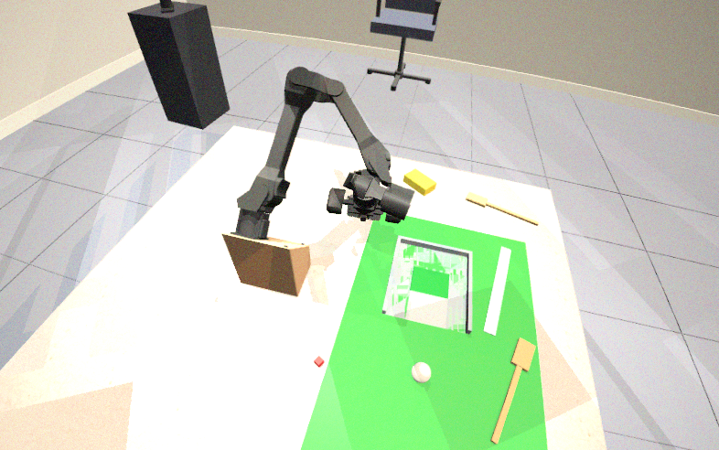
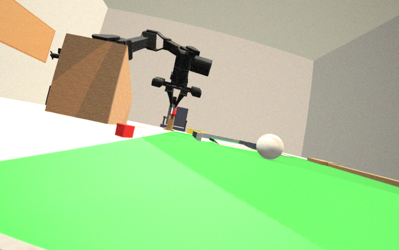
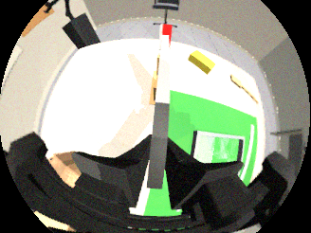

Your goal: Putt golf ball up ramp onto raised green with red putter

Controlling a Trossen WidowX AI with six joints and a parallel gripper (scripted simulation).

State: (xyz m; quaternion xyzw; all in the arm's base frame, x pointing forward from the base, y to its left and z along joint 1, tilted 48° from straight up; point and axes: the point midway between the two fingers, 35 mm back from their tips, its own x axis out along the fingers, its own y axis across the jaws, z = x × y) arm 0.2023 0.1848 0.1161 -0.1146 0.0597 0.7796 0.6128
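Now: gripper tip 20 mm past the red putter, 110 mm to the right of it and 20 mm below it. Also, from my gripper tip: yellow block 100 mm ahead, 310 mm to the left, 90 mm below; then white golf ball 250 mm ahead, 330 mm to the right, 80 mm below; then green mat 280 mm ahead, 210 mm to the right, 100 mm below.
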